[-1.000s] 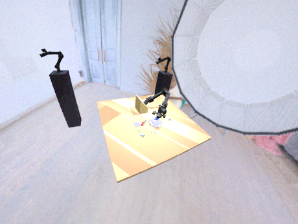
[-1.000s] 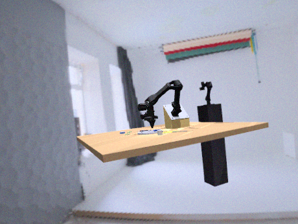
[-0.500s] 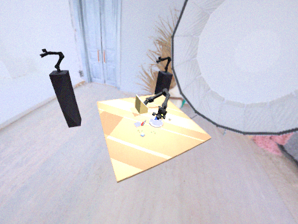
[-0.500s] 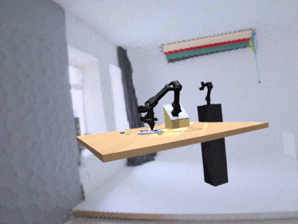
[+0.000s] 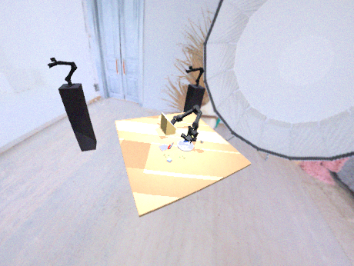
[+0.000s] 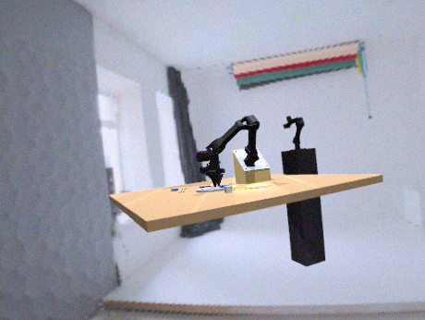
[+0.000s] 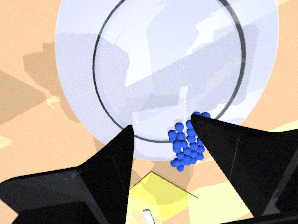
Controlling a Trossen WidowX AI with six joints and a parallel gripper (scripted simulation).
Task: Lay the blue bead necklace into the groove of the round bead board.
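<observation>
Right now the round bead board is 2 cm ahead of my gripper tip, 4 cm to the right of it and 1 cm below it. Also, from my gripper tip: yellow flat piece: 11 cm behind, 12 cm to the left, 2 cm below; red-and-grey object: 1 cm behind, 22 cm to the right, 2 cm below; white cylinder: 2 cm ahead, 20 cm to the left.
</observation>
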